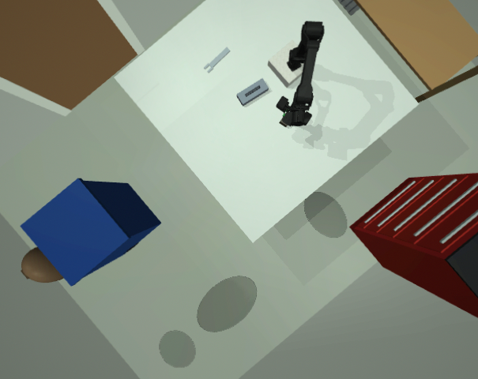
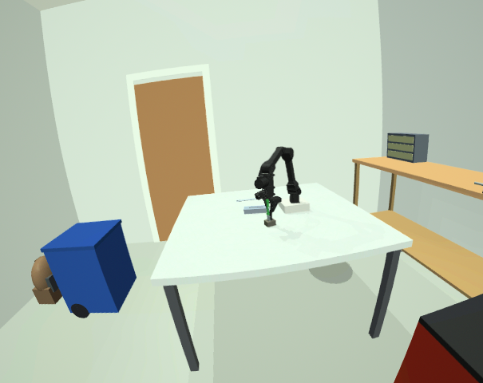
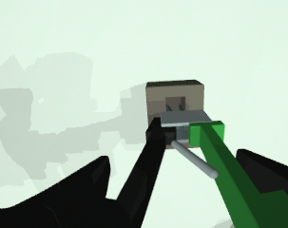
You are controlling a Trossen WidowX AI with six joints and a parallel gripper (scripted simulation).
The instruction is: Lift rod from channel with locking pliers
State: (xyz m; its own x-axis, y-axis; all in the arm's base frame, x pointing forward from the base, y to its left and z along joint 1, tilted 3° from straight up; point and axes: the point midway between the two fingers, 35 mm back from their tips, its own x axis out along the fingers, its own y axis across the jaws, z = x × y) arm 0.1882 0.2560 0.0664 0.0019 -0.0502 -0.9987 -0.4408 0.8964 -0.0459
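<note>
The brown holster is 90 mm below my gripper tip and 10 mm to the right of it. Also, from my gripper tip: grey channel block 250 mm to the right, 90 mm ahead, 80 mm below; flat grey wrench-like tool 530 mm to the right, 190 mm ahead, 100 mm below; dark rod 250 mm to the right, 90 mm below, 90 mm ahead.
</note>
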